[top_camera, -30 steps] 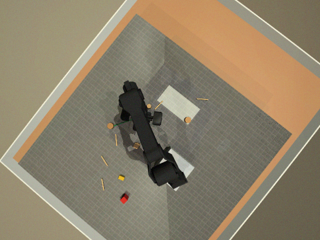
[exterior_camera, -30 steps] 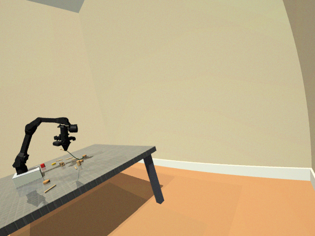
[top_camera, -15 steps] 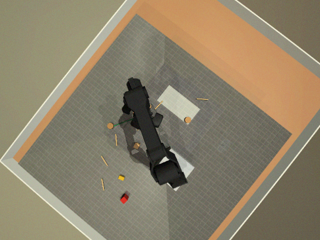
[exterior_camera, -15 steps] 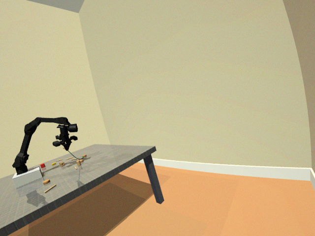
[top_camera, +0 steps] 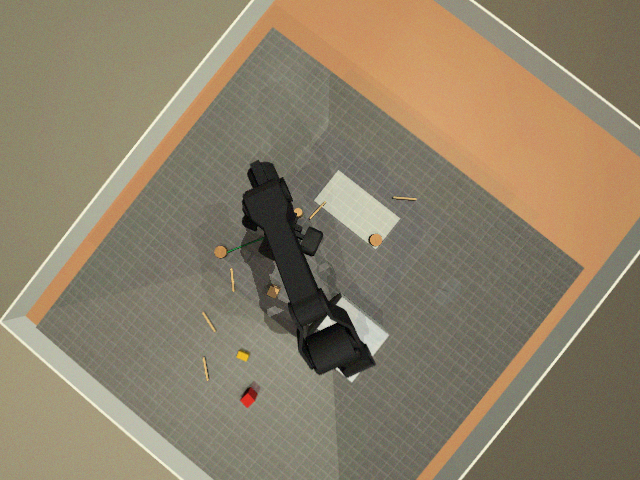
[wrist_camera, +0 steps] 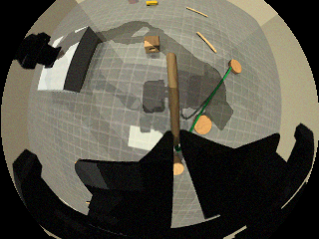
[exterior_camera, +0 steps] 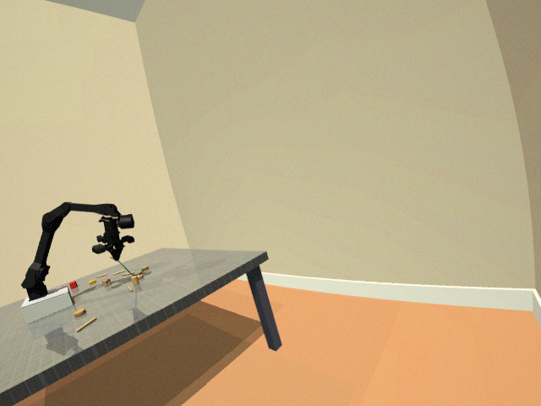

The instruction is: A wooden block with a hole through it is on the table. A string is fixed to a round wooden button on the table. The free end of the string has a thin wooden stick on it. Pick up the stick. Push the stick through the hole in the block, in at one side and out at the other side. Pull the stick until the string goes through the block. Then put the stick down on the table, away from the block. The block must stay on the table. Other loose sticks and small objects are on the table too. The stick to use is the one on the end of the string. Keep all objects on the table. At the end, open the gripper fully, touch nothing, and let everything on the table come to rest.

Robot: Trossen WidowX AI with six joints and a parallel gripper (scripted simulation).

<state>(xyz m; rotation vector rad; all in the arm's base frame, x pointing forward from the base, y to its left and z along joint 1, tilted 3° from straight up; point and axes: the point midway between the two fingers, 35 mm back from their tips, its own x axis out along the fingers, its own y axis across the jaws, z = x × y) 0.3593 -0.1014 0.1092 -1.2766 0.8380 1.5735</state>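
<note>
Now: the wooden block 160 mm to the left of my gripper tip, 110 mm below it and 80 mm behind it. From my gripper tip the other things lie so: yellow cube (380 mm to the left, 150 mm behind, 120 mm below); then round button (190 mm to the left, 140 mm ahead, 120 mm below); then thin wooden stick (10 mm to the left, 10 mm above).
</note>
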